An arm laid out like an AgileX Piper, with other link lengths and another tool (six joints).
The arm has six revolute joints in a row. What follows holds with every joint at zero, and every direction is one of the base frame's.
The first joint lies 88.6 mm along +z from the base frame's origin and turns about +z.
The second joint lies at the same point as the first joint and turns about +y.
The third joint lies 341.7 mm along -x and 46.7 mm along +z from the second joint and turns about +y.
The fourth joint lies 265.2 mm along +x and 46.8 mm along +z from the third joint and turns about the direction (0.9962, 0, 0.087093).
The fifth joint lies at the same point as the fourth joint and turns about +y.
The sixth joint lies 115.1 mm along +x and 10.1 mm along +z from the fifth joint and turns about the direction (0.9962, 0, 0.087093).
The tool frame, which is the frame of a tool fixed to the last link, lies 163.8 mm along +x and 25 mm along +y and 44.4 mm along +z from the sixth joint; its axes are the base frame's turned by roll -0.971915, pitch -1.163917 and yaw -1.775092 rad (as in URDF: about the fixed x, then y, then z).
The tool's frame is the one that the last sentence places.
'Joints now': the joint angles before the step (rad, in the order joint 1, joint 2, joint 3, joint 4, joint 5, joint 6). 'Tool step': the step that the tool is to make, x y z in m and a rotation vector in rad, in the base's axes. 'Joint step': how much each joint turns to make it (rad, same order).
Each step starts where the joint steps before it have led.
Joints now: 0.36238 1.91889 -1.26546 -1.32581 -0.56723 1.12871
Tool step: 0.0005 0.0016 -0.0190 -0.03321 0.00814 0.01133
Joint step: 0.00221 0.02482 -0.00003 -0.01744 0.00628 -0.01316
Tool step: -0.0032 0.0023 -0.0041 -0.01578 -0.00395 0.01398
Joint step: 0.00388 0.00228 -0.00012 -0.01853 0.00057 -0.00060
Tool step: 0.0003 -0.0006 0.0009 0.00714 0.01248 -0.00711
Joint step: -0.00010 -0.00239 0.00028 -0.00444 0.00190 0.02078
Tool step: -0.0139 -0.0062 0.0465 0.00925 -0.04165 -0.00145
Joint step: 0.00003 -0.09765 0.00003 -0.09249 0.01325 0.10307
